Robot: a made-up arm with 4 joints.
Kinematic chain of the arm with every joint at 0, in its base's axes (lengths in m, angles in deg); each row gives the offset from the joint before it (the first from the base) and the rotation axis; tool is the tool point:
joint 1: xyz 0 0 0.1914 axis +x
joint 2: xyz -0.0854 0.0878 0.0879 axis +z
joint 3: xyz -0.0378 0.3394 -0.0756 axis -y
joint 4: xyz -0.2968 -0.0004 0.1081 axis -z
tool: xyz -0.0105 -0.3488 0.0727
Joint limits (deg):
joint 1: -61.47..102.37
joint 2: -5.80..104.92
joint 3: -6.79..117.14
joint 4: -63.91..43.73
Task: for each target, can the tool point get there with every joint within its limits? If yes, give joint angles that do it. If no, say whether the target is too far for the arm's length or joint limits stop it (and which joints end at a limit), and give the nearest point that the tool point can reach.
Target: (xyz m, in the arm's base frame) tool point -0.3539 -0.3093 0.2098
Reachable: yes | joints 28.35 53.02 4.32 14.07
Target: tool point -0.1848 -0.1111 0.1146
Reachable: yes | joints 40.34 87.87 73.86 -46.45
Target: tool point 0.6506 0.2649 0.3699
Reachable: no: joint limits stop it (at a limit: joint 1, joint 2, joint 3) | nearest point 0.0046 0.0985 0.4856 | short by 0.677 m
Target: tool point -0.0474 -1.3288 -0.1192
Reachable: no: too far | nearest point -0.1234 -0.5367 0.0538 | short by 0.814 m
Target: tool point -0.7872 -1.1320 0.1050
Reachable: no: too far | nearest point -0.4043 -0.4628 0.1257 | short by 0.771 m
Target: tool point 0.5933 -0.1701 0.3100
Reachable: no: joint limits stop it (at a limit: joint 2) | nearest point 0.0284 -0.2501 0.3658 | short by 0.573 m
